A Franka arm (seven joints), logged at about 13 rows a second.
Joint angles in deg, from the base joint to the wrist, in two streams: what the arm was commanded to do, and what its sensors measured. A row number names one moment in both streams.
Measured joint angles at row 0:
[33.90, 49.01, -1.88, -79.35, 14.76, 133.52, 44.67]
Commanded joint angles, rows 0 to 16:
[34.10, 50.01, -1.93, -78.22, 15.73, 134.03, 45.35]
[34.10, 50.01, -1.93, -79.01, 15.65, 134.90, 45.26]
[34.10, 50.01, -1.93, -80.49, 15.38, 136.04, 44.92]
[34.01, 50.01, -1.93, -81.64, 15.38, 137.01, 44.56]
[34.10, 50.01, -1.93, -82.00, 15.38, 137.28, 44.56]
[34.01, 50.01, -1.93, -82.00, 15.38, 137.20, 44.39]
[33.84, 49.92, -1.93, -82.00, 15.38, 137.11, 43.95]
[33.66, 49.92, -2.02, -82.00, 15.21, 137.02, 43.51]
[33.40, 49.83, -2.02, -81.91, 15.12, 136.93, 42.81]
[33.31, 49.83, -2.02, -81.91, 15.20, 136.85, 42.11]
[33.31, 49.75, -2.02, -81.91, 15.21, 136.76, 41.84]
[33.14, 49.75, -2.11, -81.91, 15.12, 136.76, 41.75]
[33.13, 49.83, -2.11, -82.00, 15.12, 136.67, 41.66]
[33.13, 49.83, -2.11, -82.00, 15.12, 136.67, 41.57]
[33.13, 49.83, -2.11, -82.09, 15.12, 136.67, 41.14]
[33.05, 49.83, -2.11, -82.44, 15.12, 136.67, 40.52]
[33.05, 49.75, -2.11, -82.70, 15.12, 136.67, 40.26]
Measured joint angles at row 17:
[33.61, 50.24, -2.24, -81.30, 14.75, 136.41, 42.20]
